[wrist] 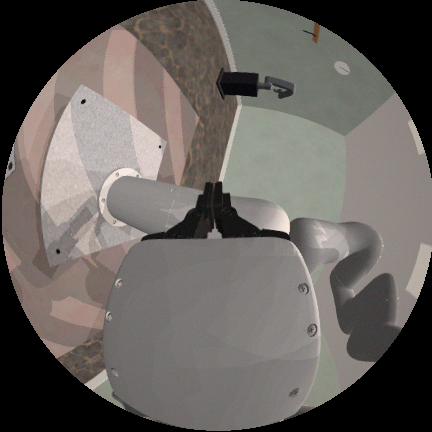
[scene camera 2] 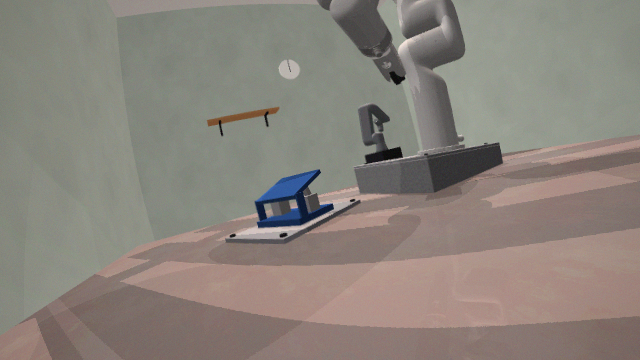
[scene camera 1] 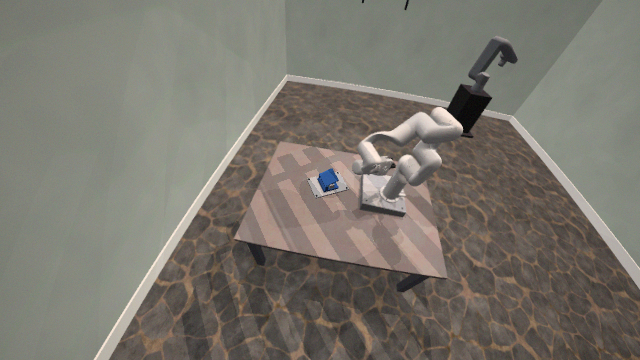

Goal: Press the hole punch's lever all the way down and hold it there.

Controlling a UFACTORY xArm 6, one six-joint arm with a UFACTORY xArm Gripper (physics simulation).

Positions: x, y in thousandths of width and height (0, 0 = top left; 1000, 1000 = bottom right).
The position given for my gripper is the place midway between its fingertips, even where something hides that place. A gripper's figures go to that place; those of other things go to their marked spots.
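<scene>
My gripper (scene camera 2: 624, 221), 72 cm from the lens. A blue lever (scene camera 2: 446, 526), 50 cm from the lens. A white plate (scene camera 2: 420, 654), 43 cm from the lens. The blue lever and the white plate, marked spots 11 cm apart.
</scene>
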